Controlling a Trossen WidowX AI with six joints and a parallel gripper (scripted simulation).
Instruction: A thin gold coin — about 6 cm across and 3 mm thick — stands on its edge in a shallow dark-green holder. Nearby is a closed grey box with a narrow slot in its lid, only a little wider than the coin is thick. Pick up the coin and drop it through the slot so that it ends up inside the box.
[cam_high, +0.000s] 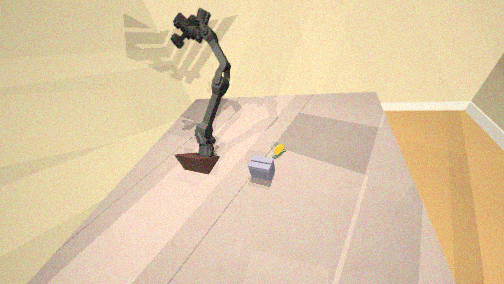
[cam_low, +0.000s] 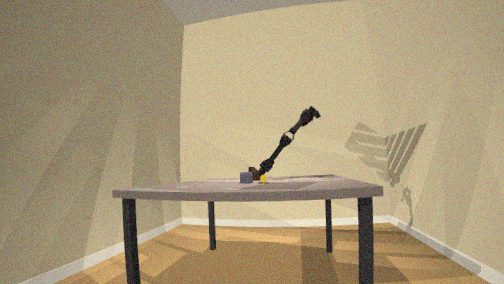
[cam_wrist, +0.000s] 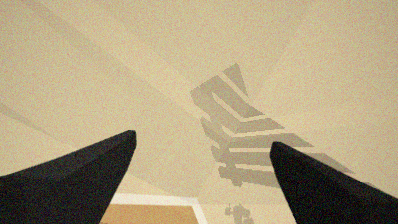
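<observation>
Now: gripper tip 56 cm short of the gold coin, 49 cm above it and 43 cm to the left of it.
</observation>
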